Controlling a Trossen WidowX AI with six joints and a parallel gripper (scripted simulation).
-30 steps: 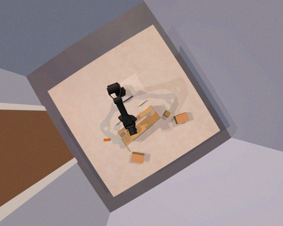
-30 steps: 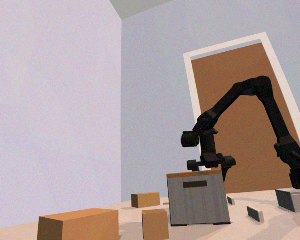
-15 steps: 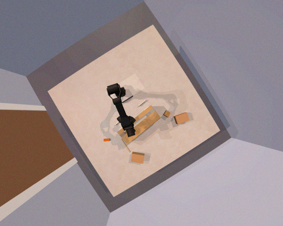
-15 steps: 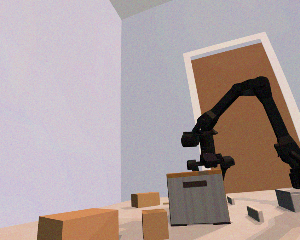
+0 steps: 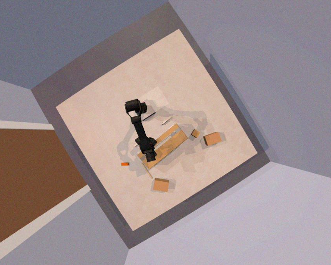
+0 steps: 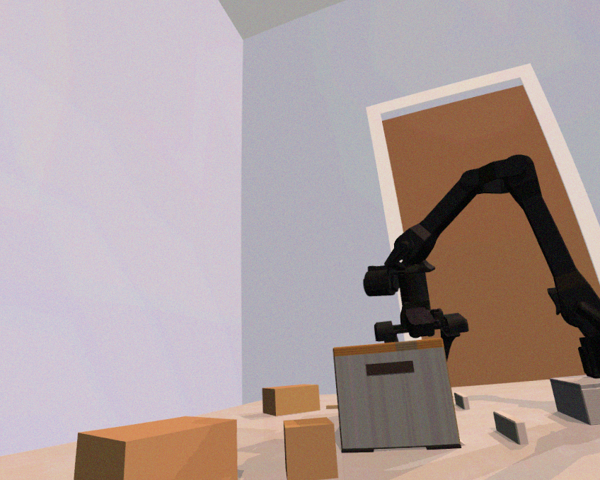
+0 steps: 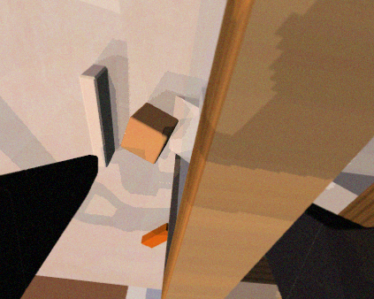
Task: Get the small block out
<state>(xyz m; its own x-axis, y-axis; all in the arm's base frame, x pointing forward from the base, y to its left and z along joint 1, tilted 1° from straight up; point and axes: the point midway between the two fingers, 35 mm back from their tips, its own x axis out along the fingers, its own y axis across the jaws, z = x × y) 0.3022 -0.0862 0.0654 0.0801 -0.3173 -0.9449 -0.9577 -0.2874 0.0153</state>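
The tan block is 5 cm below my gripper tip, 2 cm to the right of it and 1 cm behind it. Round my gripper tip: thin stick: 19 cm ahead, 8 cm below, 7 cm to the right; clear-fronted wooden box: 13 cm to the left, 2 cm below; orange piece: 22 cm to the right, 8 cm below, 6 cm ahead.
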